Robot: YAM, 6 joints.
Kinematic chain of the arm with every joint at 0, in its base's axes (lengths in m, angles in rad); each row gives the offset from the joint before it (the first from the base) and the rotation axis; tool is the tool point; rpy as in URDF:
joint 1: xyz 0 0 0.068 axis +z
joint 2: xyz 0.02 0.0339 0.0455 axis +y
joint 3: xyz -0.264 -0.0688 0 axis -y
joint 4: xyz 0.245 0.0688 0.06 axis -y
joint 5: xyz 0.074 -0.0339 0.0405 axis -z
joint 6: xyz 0.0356 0 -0.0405 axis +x
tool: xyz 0 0 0 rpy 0 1.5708 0
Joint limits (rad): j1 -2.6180..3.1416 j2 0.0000..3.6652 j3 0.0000..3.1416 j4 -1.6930..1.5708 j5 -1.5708..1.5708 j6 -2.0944..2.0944
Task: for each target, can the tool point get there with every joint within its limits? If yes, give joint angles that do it. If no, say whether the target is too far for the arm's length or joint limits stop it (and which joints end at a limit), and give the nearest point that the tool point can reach.
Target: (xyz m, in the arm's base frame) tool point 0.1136 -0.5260 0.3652
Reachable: yes | joints -1.4173 2.4302 2.6093 -0.4421 -1.1068 0.9629
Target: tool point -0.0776 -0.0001 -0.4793
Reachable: no: joint limits stop it (at a limit: joint 1, joint 2) | nearest point -0.1227 0.0000 -0.3577 | short by 0.130 m
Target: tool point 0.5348 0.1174 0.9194
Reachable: no: too far | nearest point 0.3543 0.0778 0.6371 | short by 0.337 m
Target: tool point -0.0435 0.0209 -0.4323
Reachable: no: joint limits stop it (at a limit: joint 2) | nearest point -0.0820 0.0394 -0.3442 | short by 0.098 m
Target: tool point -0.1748 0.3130 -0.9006
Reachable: no: too far | nearest point -0.1430 0.2561 -0.3776 | short by 0.527 m
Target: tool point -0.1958 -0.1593 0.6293
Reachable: yes | joints 0.7452 0.7629 2.5178 -0.4002 -0.4559 0.7186
